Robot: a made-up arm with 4 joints. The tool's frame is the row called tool.
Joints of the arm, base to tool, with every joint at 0 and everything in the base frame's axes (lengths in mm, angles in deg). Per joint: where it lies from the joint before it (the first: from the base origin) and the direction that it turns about. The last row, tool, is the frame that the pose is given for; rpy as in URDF.
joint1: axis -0.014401 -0.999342 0.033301 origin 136 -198 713
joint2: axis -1 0 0 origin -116 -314 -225
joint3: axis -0.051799 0.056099 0.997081 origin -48 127 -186
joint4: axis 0 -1 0 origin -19 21 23
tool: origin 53 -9 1 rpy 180 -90 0
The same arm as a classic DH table. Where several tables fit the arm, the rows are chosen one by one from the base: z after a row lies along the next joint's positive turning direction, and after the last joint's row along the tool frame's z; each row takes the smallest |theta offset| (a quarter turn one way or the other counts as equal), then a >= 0, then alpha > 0; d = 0 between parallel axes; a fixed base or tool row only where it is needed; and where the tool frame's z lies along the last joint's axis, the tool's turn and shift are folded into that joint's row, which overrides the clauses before.
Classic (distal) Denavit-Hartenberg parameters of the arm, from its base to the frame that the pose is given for. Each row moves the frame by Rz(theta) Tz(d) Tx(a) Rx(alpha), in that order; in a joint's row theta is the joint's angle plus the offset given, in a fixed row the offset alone. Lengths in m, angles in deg.
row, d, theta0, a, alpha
base (fixed), 0.7065, -0.83, 0.1388, 88.09
joint1, 0.5025, -89.97, 0.2353, 89.17
joint2, 0.1689, -88.69, 0.1372, 87.03
joint3, -0.1548, 89.83, 0.0178, -93.22
joint4, -0.0107, 87.03, -0.001, -90
tool (fixed), 0.053, 180, 0, 0

